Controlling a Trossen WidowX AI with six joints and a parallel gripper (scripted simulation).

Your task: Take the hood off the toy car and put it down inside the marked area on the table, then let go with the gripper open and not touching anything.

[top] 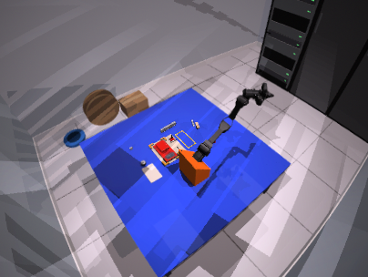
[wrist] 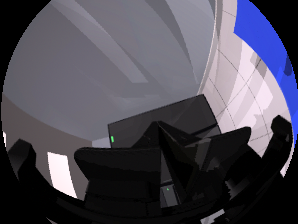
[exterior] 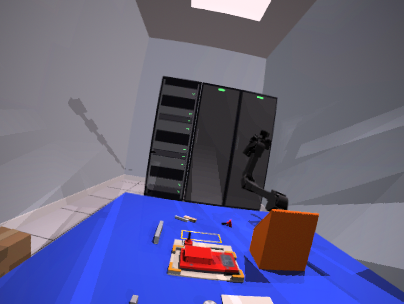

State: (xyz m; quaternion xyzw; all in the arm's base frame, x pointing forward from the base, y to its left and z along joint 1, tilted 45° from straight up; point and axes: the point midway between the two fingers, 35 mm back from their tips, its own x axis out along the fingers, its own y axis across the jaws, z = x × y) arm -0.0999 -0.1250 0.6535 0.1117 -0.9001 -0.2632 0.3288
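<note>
The red hood is 62 cm to the left of my gripper tip, 51 cm ahead of it and 48 cm below it. From my gripper tip the other things lie so: white card (83 cm to the left, 51 cm below, 38 cm ahead); then beige stick (51 cm below, 50 cm ahead, 22 cm to the left); then grey bar (66 cm ahead, 50 cm below, 44 cm to the left).
</note>
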